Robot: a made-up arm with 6 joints. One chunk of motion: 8 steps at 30 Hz.
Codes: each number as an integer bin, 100 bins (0 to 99) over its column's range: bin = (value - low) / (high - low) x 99, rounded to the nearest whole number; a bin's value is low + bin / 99 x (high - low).
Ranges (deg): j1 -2..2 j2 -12..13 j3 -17..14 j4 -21..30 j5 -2..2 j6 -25..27
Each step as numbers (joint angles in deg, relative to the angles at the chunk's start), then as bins.
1 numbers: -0.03 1.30 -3.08 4.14 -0.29 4.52
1 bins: 49 53 44 49 42 56
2 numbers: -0.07 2.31 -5.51 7.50 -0.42 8.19
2 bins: 48 57 37 55 39 63
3 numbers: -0.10 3.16 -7.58 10.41 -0.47 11.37
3 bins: 47 60 30 61 38 69
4 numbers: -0.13 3.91 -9.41 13.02 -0.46 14.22
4 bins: 46 63 24 66 38 75
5 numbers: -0.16 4.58 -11.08 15.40 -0.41 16.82
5 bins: 46 66 19 71 39 80
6 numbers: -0.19 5.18 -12.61 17.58 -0.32 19.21
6 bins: 45 68 14 75 42 84
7 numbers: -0.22 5.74 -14.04 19.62 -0.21 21.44
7 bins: 44 70 9 79 44 88
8 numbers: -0.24 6.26 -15.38 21.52 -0.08 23.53
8 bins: 44 72 5 83 48 92
